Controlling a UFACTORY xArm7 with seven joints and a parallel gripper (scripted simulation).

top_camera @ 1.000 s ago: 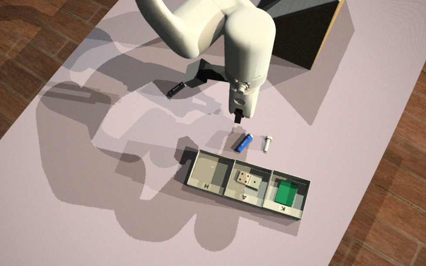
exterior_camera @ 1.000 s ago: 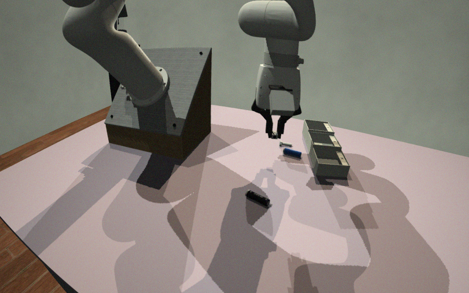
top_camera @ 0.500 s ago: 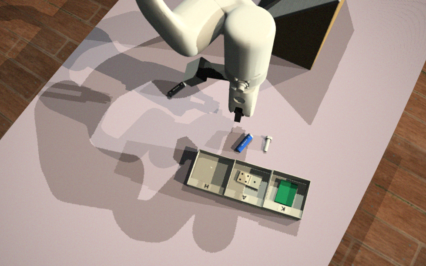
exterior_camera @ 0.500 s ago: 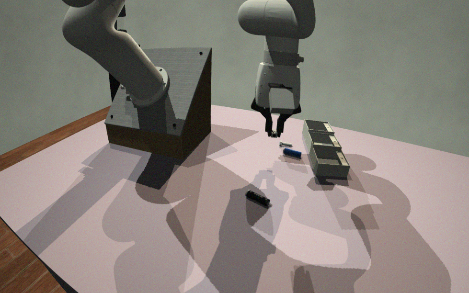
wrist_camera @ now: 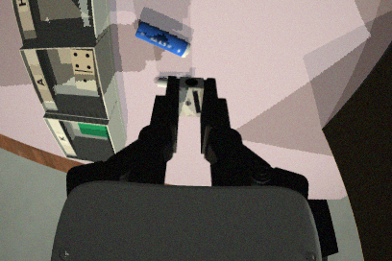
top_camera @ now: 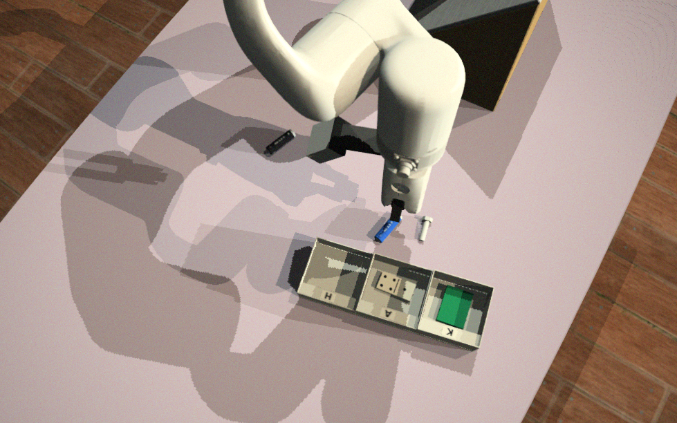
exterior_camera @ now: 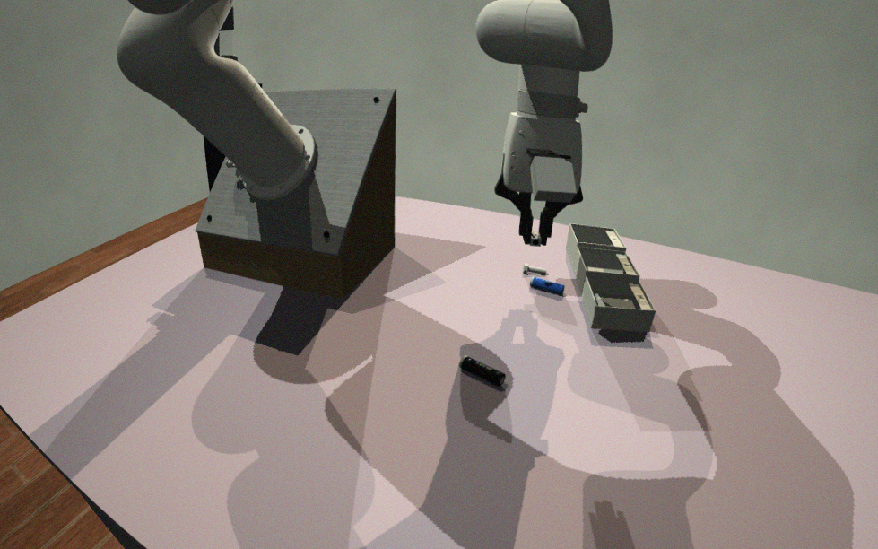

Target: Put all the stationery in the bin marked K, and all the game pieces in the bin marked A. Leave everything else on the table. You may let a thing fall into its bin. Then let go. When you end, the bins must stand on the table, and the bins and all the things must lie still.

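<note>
My gripper is now 100 mm short of the green block, 130 mm to the right of it and 80 mm above it. Round my hand: blue battery (30 mm ahead, 80 mm below); bolt (40 mm to the left, 80 mm below); white pencil sharpener (10 mm below).
</note>
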